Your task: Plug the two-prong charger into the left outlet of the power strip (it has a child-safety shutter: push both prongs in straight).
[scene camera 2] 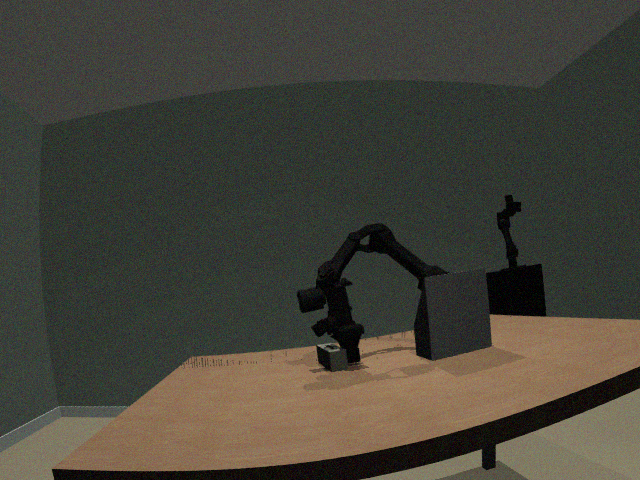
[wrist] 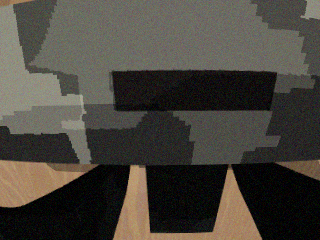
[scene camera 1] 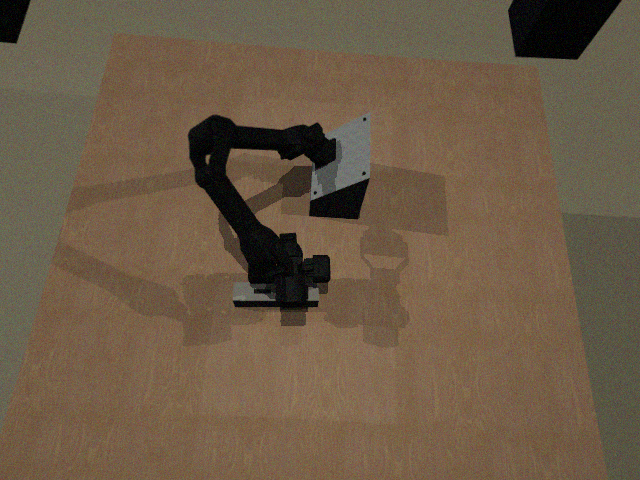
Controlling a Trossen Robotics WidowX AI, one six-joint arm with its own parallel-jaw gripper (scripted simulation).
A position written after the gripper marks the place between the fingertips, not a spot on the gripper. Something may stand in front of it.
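Gripper [scene camera 2: 350,358] [wrist: 180,158] [scene camera 1: 289,277] visible, open and holding nothing. Also present: a charger [wrist: 190,194]; a dark rectangular recess [wrist: 201,89].
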